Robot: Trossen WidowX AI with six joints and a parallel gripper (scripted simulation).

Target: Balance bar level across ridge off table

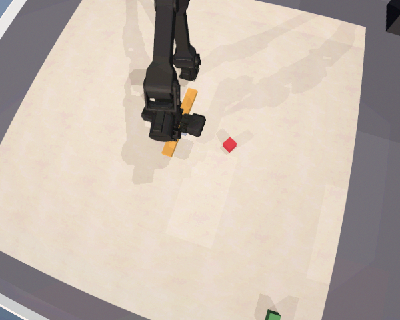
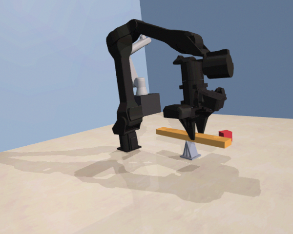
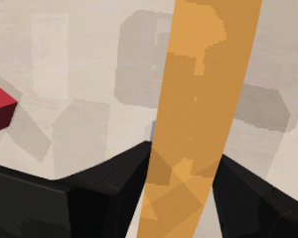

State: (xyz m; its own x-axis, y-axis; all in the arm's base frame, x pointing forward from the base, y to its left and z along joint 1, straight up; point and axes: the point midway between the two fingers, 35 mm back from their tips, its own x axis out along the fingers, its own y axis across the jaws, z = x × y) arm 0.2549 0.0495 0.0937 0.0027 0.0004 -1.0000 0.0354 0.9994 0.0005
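Right now my gripper tip is 30 mm past the orange bar. The rest, counted from my gripper tip: red cube 180 mm to the left, 40 mm below, 10 mm behind; green block 480 mm ahead, 450 mm to the left, 40 mm below.
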